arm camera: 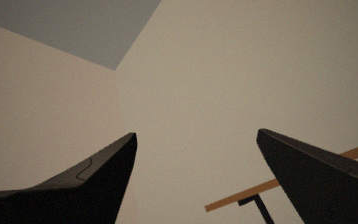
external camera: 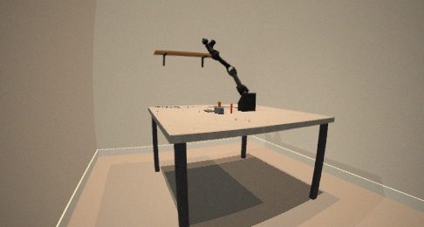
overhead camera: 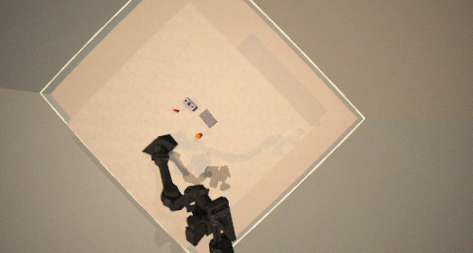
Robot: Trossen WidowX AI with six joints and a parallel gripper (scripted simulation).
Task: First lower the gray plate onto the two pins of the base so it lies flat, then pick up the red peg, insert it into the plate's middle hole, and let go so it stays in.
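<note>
Now: gripper tip 71 cm above the gray plate, 54 cm to the right of it and 9 cm short of it. Round my gripper tip: base: 74 cm below, 38 cm to the left, 11 cm ahead; red peg: 70 cm below, 57 cm to the left; small orange part: 70 cm below, 34 cm to the left, 2 cm behind.
</note>
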